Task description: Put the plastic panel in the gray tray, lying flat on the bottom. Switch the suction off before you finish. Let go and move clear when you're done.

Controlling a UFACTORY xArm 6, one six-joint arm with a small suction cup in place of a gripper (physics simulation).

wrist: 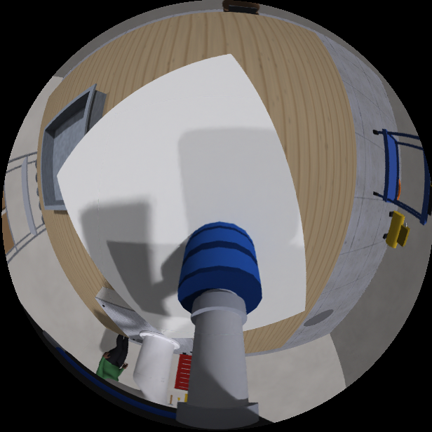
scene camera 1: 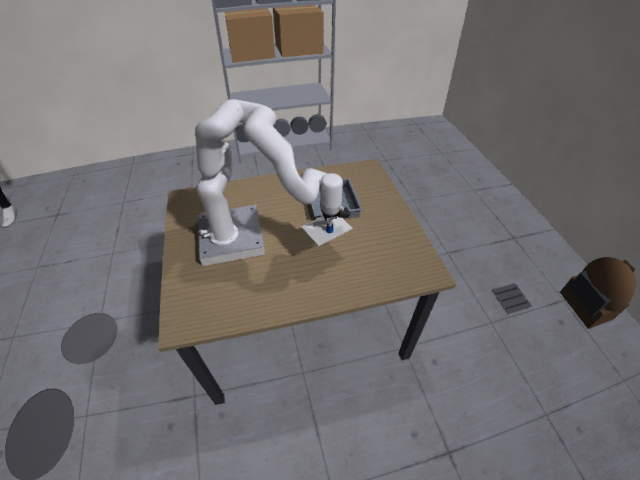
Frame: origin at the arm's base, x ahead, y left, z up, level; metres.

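Seen in the pictures: hand at its tool point: (scene camera 1: 329, 232); arm's base at its link origin: (scene camera 1: 224, 234).
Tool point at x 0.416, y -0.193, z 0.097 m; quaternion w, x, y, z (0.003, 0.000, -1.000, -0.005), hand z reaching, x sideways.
Offsets run from my tool point to a thing's middle. Level surfaces: height alone.
The white plastic panel @(dz +0.007, dx -0.006, dy +0.021 m) (scene camera 1: 316, 230) (wrist: 150, 125) hangs level on my blue suction cup (scene camera 1: 329, 228) (wrist: 220, 235), raised above the table with its shadow apart from it. My gripper is shut on the panel. The cup sits on the panel's upper face. The gray tray @(dz -0.125, dx +0.111, dy +0.327 m) (scene camera 1: 355, 199) (wrist: 48, 175) stands on the table behind the panel in the scene view, partly hidden by the wrist. In the wrist view it is at the left, and the panel's corner covers a part of it.
The wooden table @(dz -0.150 m) (scene camera 1: 361, 268) (wrist: 320, 150) carries the arm's base plate (scene camera 1: 248, 222) left of the panel in the scene view. A shelf rack (scene camera 1: 332, 77) with brown boxes (scene camera 1: 250, 36) stands behind the table.
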